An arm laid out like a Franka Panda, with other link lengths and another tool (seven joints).
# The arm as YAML. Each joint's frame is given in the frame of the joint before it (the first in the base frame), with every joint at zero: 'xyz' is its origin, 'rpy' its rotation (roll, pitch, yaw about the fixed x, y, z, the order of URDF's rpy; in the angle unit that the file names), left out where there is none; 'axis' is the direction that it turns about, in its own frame. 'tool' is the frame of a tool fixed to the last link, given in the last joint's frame.
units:
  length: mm
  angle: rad
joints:
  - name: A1
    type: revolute
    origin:
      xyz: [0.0, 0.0, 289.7]
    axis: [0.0, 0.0, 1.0]
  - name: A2
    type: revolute
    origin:
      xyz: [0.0, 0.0, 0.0]
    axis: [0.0, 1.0, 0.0]
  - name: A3
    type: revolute
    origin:
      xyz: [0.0, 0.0, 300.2]
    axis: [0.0, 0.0, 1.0]
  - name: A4
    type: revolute
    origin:
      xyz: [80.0, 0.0, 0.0]
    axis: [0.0, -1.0, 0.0]
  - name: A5
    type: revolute
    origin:
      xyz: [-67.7, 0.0, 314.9]
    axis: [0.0, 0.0, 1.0]
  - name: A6
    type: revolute
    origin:
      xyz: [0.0, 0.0, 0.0]
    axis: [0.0, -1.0, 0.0]
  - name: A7
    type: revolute
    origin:
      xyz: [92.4, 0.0, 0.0]
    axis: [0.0, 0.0, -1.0]
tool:
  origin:
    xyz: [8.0, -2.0, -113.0]
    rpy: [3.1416, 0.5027, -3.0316]
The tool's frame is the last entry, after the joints.
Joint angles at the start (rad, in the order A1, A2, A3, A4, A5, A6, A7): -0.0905, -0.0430, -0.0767, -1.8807, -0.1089, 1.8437, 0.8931
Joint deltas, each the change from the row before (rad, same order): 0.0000, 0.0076, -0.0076, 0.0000, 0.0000, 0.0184, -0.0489; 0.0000, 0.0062, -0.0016, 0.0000, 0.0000, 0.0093, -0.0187; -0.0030, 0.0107, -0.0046, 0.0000, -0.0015, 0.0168, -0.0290; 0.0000, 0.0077, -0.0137, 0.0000, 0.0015, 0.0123, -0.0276; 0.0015, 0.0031, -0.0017, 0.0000, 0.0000, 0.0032, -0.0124; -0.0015, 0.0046, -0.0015, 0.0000, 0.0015, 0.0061, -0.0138; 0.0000, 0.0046, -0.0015, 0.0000, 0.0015, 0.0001, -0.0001; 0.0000, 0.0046, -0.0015, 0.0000, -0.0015, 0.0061, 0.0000
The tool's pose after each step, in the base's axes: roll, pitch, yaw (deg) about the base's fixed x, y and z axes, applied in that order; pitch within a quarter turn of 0, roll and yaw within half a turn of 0; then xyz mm. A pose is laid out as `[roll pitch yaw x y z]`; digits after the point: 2 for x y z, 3 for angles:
[-175.518 33.282 131.977 478.93 -101.35 462.10]
[-175.536 33.355 132.995 481.01 -102.23 459.97]
[-175.523 33.581 134.342 484.09 -106.22 456.39]
[-175.616 33.647 135.127 485.44 -112.90 453.77]
[-175.537 33.610 135.884 486.37 -113.03 452.55]
[-175.580 33.594 136.484 487.56 -114.46 450.86]
[-175.471 33.347 136.438 488.15 -115.15 448.56]
[-175.425 33.473 136.440 489.36 -116.11 446.90]

